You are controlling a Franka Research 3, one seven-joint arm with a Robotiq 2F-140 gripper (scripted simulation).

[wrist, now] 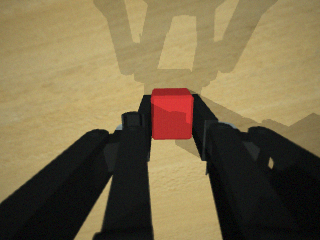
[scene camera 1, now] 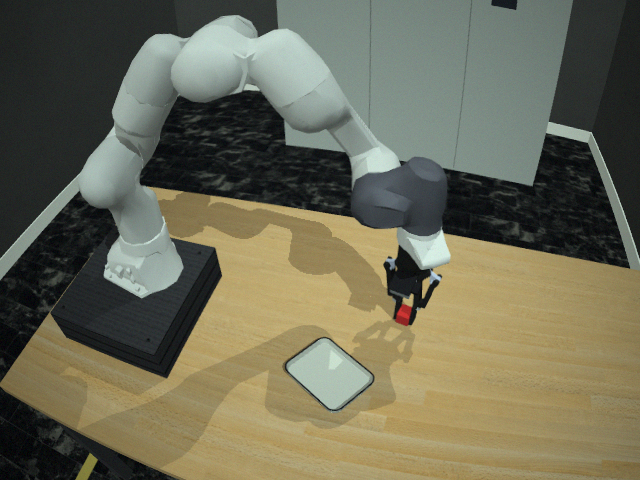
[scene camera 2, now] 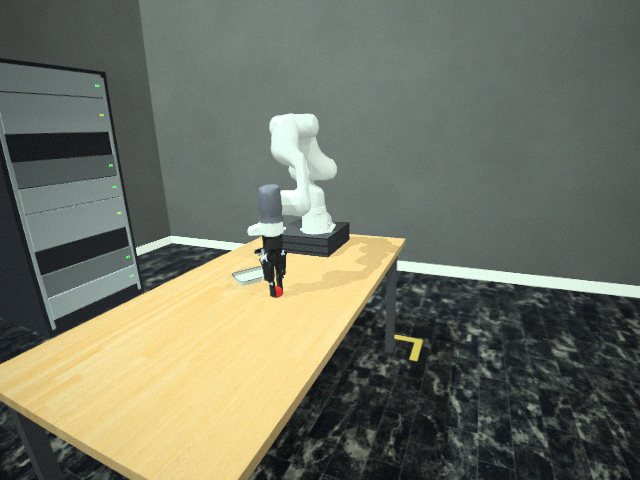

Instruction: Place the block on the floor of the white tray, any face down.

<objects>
My gripper shows in the wrist view, in scene camera 1 and in scene camera 2 [276, 294]. One and the same spot on my gripper: [wrist: 64, 192] is [scene camera 1: 425, 295].
</objects>
